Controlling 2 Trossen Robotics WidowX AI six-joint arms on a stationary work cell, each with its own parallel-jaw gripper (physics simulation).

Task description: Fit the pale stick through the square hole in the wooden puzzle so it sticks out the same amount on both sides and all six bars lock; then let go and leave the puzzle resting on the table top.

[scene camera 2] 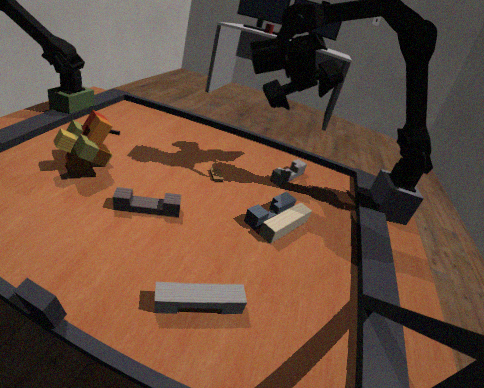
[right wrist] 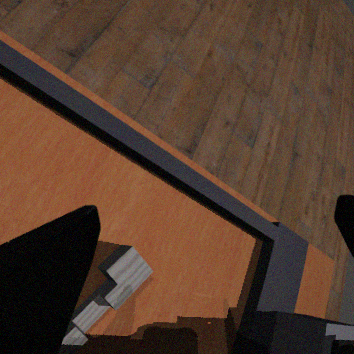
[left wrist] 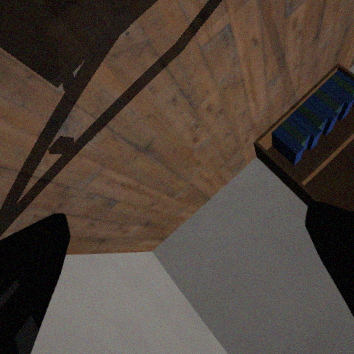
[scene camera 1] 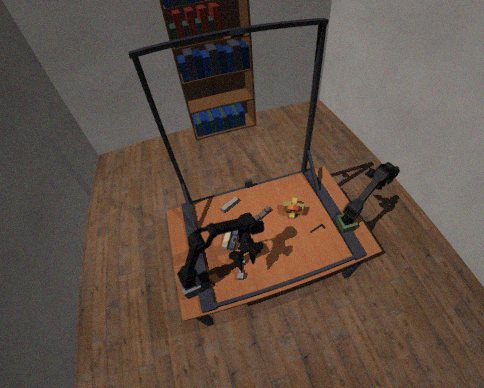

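Where they show: left gripper, fingertip midpoint: [left wrist: 189, 219] [scene camera 1: 368, 176]; right gripper, fingertip midpoint: [scene camera 2: 304, 102] [right wrist: 217, 212] [scene camera 1: 247, 267]; left arm's base at its link origin: [scene camera 2: 71, 89] [scene camera 1: 347, 220]; right arm's base at its link origin: [scene camera 2: 401, 183] [scene camera 1: 189, 282].
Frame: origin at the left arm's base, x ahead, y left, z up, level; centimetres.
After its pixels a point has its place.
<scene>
The wooden puzzle [scene camera 1: 294, 207] [scene camera 2: 86, 148], a cluster of crossed yellow, green, orange and red bars, rests tilted on the table top. Its square hole cannot be made out. The pale stick [scene camera 1: 227, 240] {z -4.1, x 73.7, y -9.0 cm} [scene camera 2: 286, 223] {z -4.0, x 74.0, y -13.5 cm} lies apart from it on the table, close beside a blue-grey notched bar [scene camera 1: 233, 240] {z -4.4, x 70.2, y -8.2 cm} [scene camera 2: 257, 215] {z -4.0, x 68.3, y -14.8 cm}. My left gripper [left wrist: 189, 219] {z -6.2, x -38.1, y -32.3 cm} [scene camera 1: 389, 171] is open and empty, raised out past the table's right side in scene camera 1. My right gripper [right wrist: 217, 212] {z 11.7, x 66.4, y 16.6 cm} [scene camera 2: 305, 89] is open and empty, well above the table.
Loose on the table lie a grey bar [scene camera 1: 230, 204] {z -4.0, x 66.9, y -34.8 cm} [scene camera 2: 200, 297] {z -4.0, x 67.5, y -36.7 cm}, a brown notched bar [scene camera 1: 263, 214] {z -5.6, x 47.7, y -22.2 cm} [scene camera 2: 145, 204] {z -5.6, x 48.7, y -23.5 cm} and a small grey notched bar [scene camera 2: 289, 172] {z -4.1, x 69.6, y 6.7 cm} [right wrist: 129, 275] {z -4.0, x 70.9, y 14.0 cm}. A thin black bent rod [scene camera 1: 317, 228] {z -6.4, x 18.5, y -3.3 cm} lies near the puzzle. Dark rails [right wrist: 150, 150] {z -5.2, x 67.1, y 25.8 cm} border the table.
</scene>
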